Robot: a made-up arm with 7 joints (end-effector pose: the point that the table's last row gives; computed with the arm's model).
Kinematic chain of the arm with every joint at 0, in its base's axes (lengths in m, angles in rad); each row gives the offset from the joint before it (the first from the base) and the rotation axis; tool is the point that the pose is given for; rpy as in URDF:
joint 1: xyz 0 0 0.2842 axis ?
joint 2: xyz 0 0 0 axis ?
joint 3: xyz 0 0 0.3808 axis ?
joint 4: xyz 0.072 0 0 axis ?
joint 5: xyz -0.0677 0 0.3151 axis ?
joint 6: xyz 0 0 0 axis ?
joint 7: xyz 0.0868 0 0 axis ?
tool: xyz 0 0 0 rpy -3.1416 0 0
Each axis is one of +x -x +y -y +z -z.
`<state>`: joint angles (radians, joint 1 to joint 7).
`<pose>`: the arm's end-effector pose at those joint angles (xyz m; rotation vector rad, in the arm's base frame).
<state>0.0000 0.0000 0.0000 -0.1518 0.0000 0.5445 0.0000</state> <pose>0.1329 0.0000 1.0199 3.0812 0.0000 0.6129</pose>
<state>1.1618 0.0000 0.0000 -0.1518 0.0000 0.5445 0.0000</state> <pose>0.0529 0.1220 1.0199 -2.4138 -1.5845 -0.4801</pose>
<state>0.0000 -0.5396 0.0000 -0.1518 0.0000 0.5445 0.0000</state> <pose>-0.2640 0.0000 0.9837 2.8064 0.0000 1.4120</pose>
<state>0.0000 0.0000 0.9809 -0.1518 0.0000 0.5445 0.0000</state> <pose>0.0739 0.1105 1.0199 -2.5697 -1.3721 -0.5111</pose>
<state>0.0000 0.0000 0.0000 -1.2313 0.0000 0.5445 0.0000</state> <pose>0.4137 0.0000 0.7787 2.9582 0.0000 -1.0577</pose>
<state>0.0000 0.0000 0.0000 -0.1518 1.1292 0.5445 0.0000</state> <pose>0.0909 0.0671 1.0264 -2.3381 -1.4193 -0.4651</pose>
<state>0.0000 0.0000 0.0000 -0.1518 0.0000 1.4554 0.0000</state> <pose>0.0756 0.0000 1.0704 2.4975 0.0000 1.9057</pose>
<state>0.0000 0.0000 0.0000 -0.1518 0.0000 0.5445 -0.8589</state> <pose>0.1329 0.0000 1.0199 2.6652 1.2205 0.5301</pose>
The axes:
joint 1: +z
joint 2: +y
joint 3: +z
joint 4: -y
joint 5: +z
joint 6: -y
joint 7: -z

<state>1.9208 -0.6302 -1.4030 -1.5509 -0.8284 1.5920 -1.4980</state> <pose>0.5076 -0.0328 0.7013 1.6107 2.4087 0.0268</pose>
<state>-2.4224 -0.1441 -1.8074 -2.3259 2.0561 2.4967 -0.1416</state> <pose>-0.0988 0.3643 0.4166 -2.0704 -0.3289 1.2818</pose>
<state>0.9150 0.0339 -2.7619 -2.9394 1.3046 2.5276 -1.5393</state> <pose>-0.1276 -0.2014 0.3327 -2.0145 1.9554 -0.7640</pose>
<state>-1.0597 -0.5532 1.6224 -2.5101 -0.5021 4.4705 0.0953</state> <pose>0.1682 0.2658 0.4801 -1.2394 -1.5897 -1.9485</pose>
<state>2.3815 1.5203 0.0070 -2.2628 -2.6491 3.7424 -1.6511</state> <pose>-0.1902 0.1314 0.0159 1.9500 0.2912 0.4877</pose>
